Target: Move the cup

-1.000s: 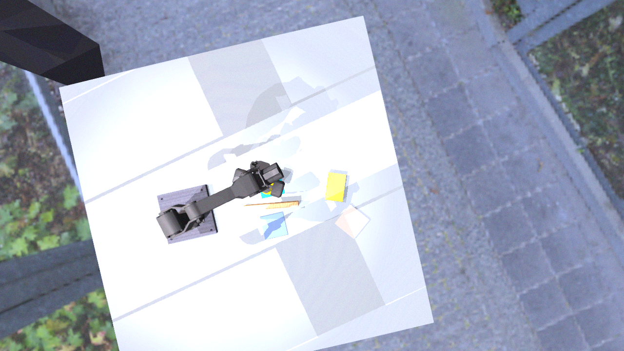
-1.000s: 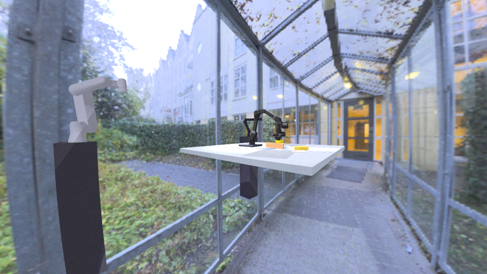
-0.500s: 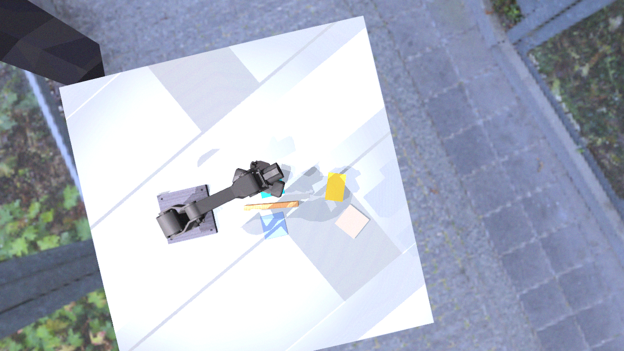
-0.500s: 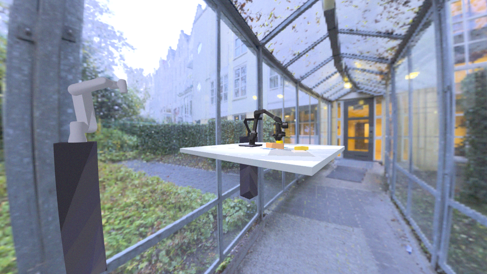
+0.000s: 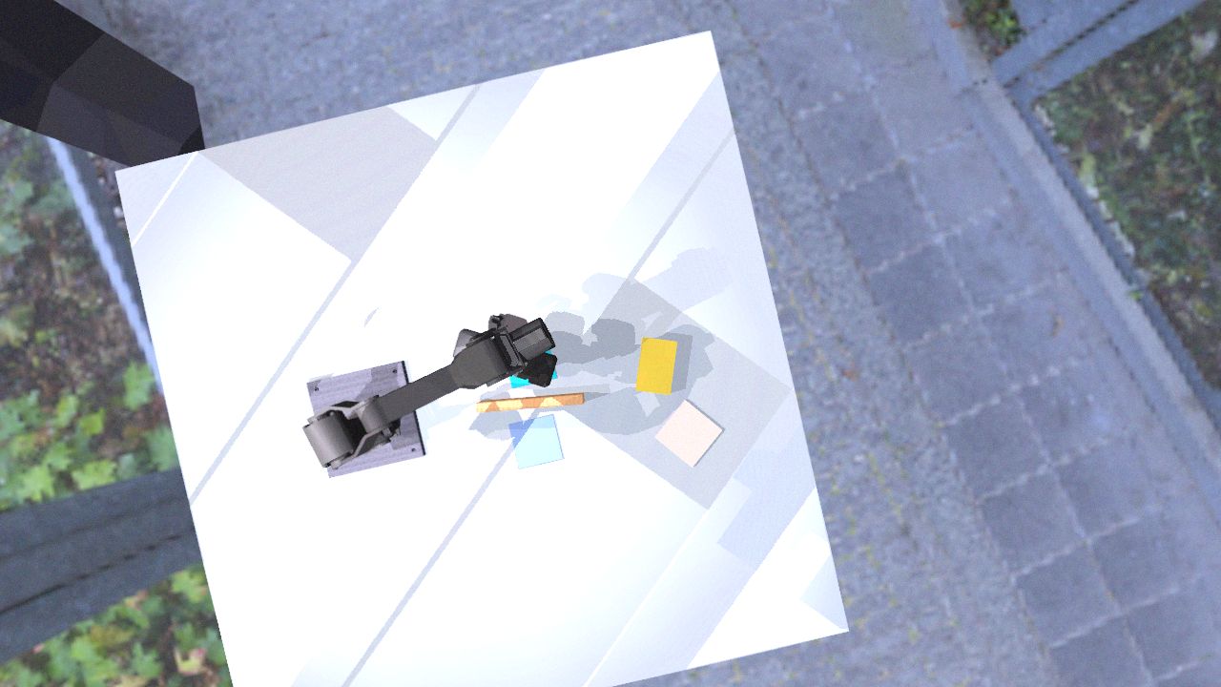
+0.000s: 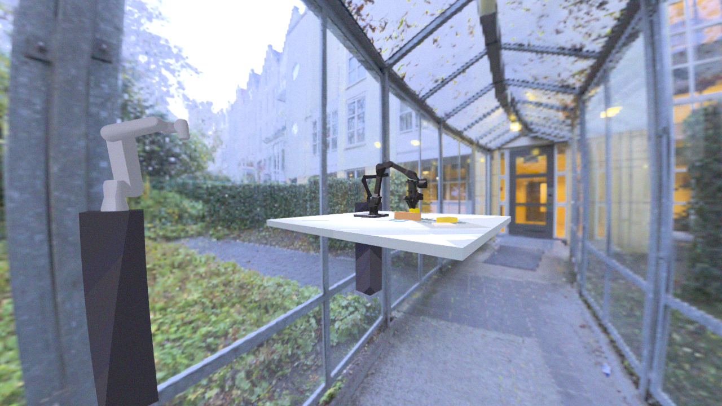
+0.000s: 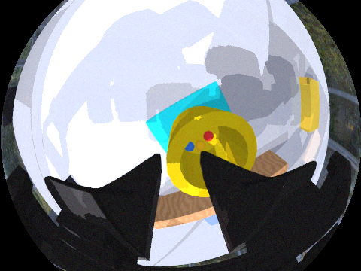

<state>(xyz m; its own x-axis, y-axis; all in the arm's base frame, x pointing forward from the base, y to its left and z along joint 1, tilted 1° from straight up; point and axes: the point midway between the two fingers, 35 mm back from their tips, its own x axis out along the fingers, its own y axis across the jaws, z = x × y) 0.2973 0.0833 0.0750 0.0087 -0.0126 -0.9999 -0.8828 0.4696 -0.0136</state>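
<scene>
Now: the yellow cup 2 cm ahead of my gripper tip, 1 cm to the right of it and 3 cm below it. The rest, counted from my gripper tip: white square (32 cm ahead, 23 cm to the right, 6 cm below); pale blue pad (18 cm to the right, 7 cm below); yellow block (28 cm ahead, 8 cm to the right, 5 cm below).
</scene>
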